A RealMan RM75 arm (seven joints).
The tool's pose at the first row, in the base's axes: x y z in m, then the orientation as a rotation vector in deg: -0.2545, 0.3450, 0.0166, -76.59, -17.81, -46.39
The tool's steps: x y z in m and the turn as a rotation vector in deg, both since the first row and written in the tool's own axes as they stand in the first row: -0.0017, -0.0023, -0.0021, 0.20, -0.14, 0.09; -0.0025, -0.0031, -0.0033, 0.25, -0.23, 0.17; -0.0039, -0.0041, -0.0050, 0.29, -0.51, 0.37; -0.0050, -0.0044, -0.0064, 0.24, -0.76, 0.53; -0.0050, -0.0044, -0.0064, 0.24, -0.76, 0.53; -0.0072, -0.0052, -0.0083, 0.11, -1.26, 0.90; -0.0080, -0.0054, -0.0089, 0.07, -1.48, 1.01; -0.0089, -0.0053, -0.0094, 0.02, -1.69, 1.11; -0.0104, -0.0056, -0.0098, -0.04, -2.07, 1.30; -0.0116, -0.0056, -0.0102, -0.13, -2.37, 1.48; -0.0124, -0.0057, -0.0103, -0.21, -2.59, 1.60
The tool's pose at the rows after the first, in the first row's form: -0.2577, 0.3436, 0.0167, -76.47, -17.93, -46.17; -0.2591, 0.3427, 0.0165, -76.47, -17.97, -46.04; -0.2612, 0.3416, 0.0160, -76.57, -18.06, -45.68; -0.2625, 0.3406, 0.0151, -76.73, -18.13, -45.40; -0.2625, 0.3406, 0.0151, -76.73, -18.13, -45.40; -0.2650, 0.3396, 0.0139, -77.09, -18.22, -44.79; -0.2659, 0.3393, 0.0134, -77.23, -18.30, -44.57; -0.2665, 0.3391, 0.0126, -77.38, -18.38, -44.36; -0.2679, 0.3392, 0.0118, -77.61, -18.52, -43.97; -0.2688, 0.3393, 0.0109, -77.83, -18.60, -43.64; -0.2695, 0.3394, 0.0105, -78.01, -18.66, -43.42
